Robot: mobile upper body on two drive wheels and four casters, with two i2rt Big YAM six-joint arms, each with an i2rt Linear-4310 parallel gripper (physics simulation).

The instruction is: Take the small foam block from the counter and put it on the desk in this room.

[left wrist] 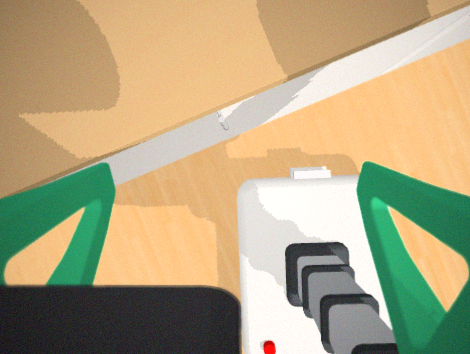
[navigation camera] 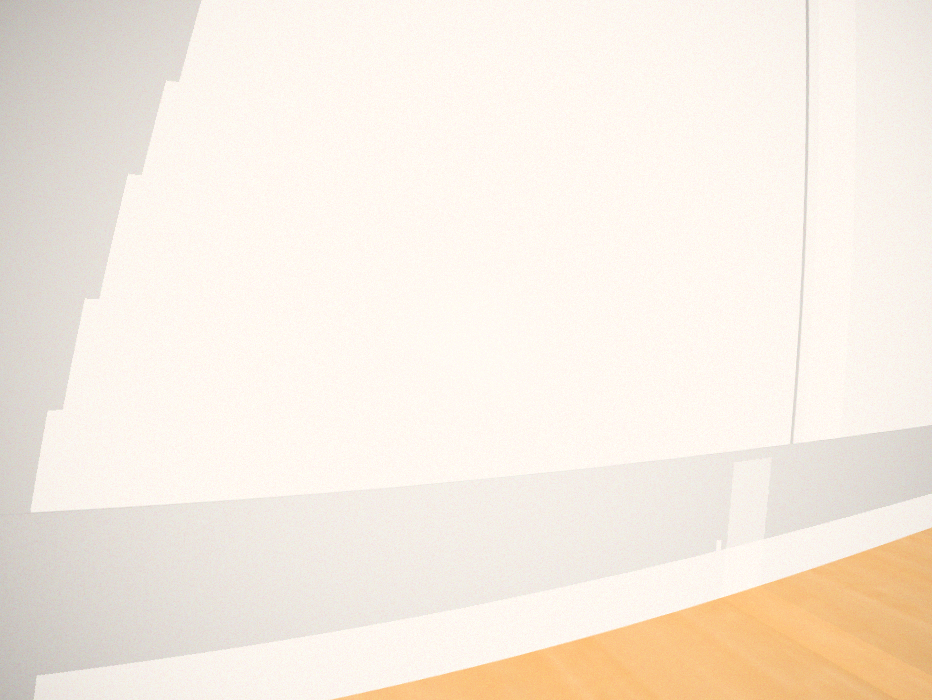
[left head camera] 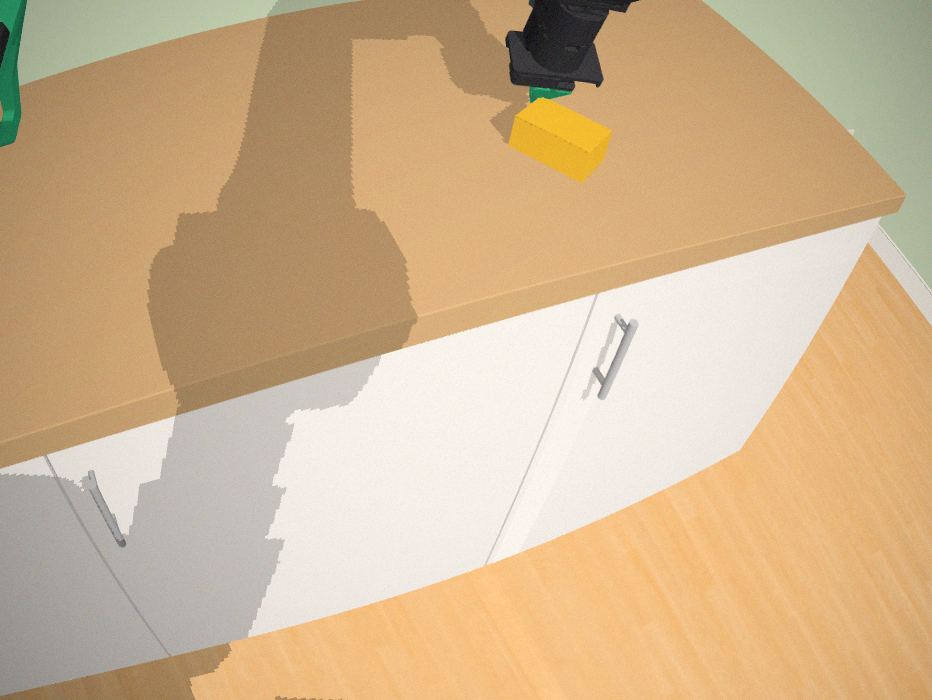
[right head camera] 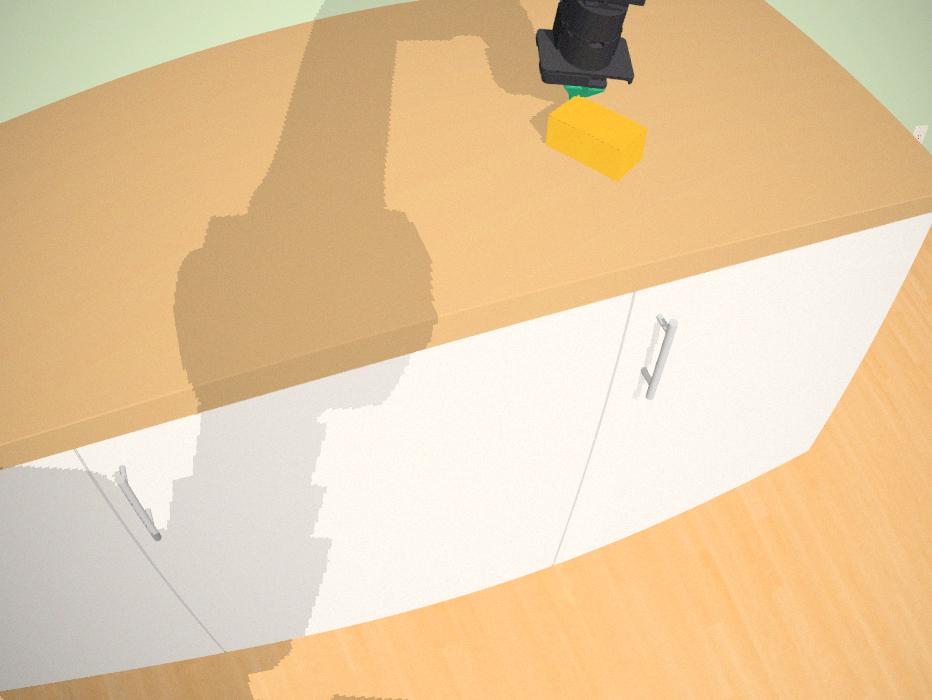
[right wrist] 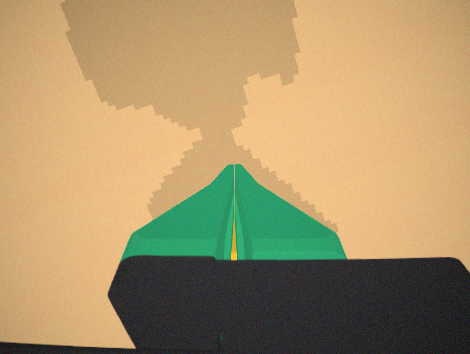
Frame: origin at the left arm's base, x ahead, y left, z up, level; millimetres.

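Where they show: left gripper, between the fingertips: [left wrist: 235, 176]; right gripper, between the fingertips: [left head camera: 532, 100] [right head camera: 572, 98] [right wrist: 234, 175].
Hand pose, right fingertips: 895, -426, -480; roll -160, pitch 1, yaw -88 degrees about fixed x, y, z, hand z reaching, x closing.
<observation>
Each offset is from my right fingertips to the top centre of the thing, as dx, dy, dz. "*": to the spot under its first point. Level surfaces: height alone.
The small yellow foam block @(-77, -17, +26) [left head camera: 559, 138] lies on the brown counter @(dz -19) [left head camera: 301, 196] near its far right part; it also shows in the right head view [right head camera: 595, 136]. My right gripper [left head camera: 548, 93] stands just behind the block, pointing down, its green fingers shut with nothing between them [right head camera: 583, 90]. In the right wrist view the fingertips [right wrist: 233, 165] meet over bare counter, and only a thin yellow sliver @(* -26, -1, +20) [right wrist: 233, 244] shows behind them. My left gripper [left wrist: 235, 176] is open and empty, held off the counter's near edge over the floor; its green edge shows at the far left [left head camera: 5, 82].
The counter stands on white cabinets with door handles [left head camera: 611, 356] [left head camera: 104, 509]. A wooden floor @(dz -930) [left head camera: 715, 564] runs in front. My white base [left wrist: 304, 247] shows below the left gripper. The navigation view is filled by the cabinet front @(* -315, +208, -650) [navigation camera: 451, 225]. No desk is in view.
</observation>
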